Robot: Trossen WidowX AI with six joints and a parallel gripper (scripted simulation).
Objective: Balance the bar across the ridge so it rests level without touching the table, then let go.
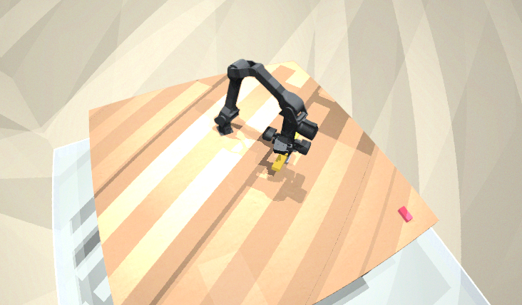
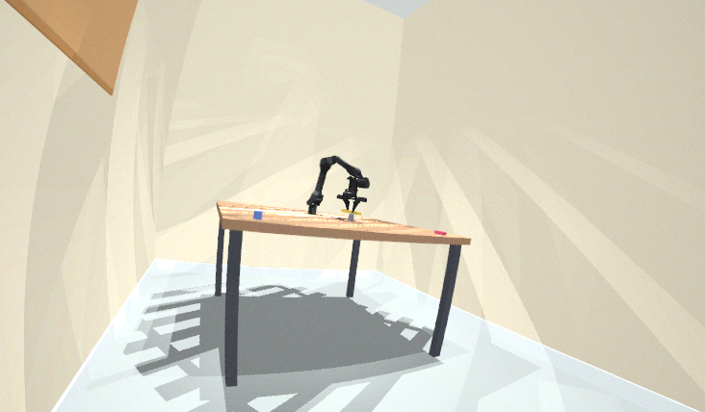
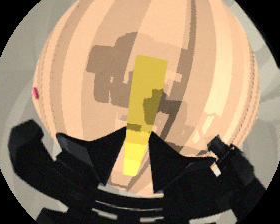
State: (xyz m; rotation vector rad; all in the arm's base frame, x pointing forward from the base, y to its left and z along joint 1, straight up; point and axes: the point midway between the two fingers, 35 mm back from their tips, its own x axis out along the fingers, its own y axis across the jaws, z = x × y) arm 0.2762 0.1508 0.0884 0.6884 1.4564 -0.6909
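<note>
My gripper tip is now 2 cm past the yellow bar and 2 cm to the right of it. Also, from my gripper tip: blue block (46 cm ahead, 65 cm to the right, 4 cm below).
</note>
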